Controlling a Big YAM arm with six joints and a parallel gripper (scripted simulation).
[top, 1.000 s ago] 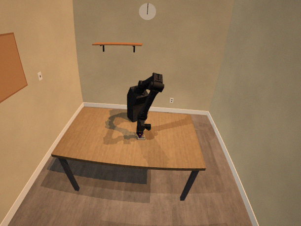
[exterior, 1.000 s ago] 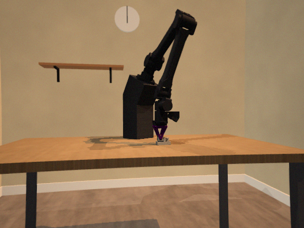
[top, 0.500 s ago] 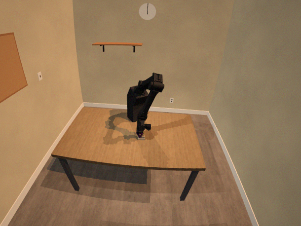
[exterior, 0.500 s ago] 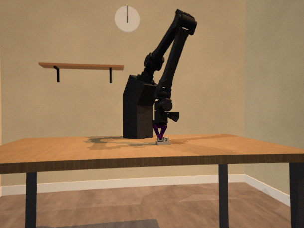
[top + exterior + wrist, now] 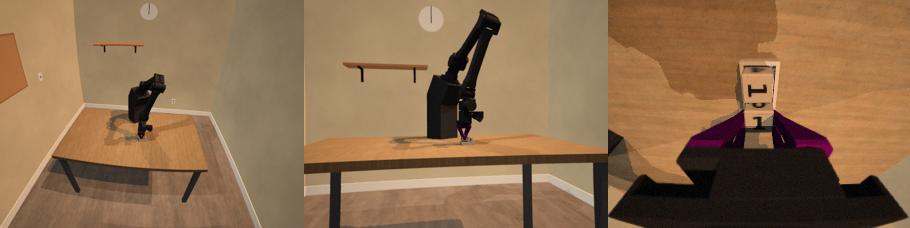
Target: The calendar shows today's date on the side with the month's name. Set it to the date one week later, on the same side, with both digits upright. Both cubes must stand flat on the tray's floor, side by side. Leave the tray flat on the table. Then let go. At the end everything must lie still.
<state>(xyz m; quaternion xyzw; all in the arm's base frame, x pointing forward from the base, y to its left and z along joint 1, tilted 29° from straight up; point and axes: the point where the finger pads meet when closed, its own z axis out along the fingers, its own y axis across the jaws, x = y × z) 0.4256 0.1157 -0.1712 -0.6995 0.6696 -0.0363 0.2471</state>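
Now: the tray 2 cm to the left of my hand and 3 cm below it.
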